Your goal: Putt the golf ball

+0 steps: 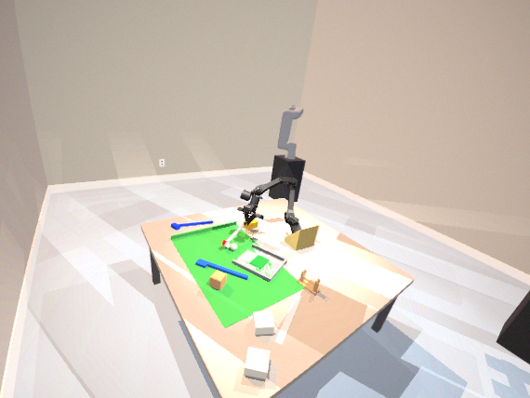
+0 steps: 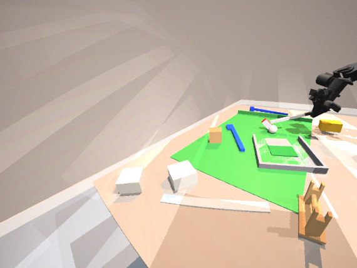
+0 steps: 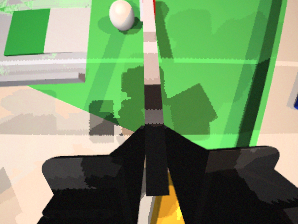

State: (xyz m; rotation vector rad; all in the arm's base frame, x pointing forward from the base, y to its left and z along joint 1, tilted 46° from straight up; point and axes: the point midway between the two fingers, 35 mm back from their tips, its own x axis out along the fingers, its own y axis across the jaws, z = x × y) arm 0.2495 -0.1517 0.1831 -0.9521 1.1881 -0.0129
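My gripper tip is now 9 cm past the yellow block, 8 cm to the left of it and 6 cm above it. From my gripper tip the other things lie so: green mat 22 cm to the left, 22 cm ahead, 8 cm below; then white golf ball 15 cm ahead, 13 cm to the left, 5 cm below; then tan cube 36 cm to the left, 36 cm ahead, 5 cm below.
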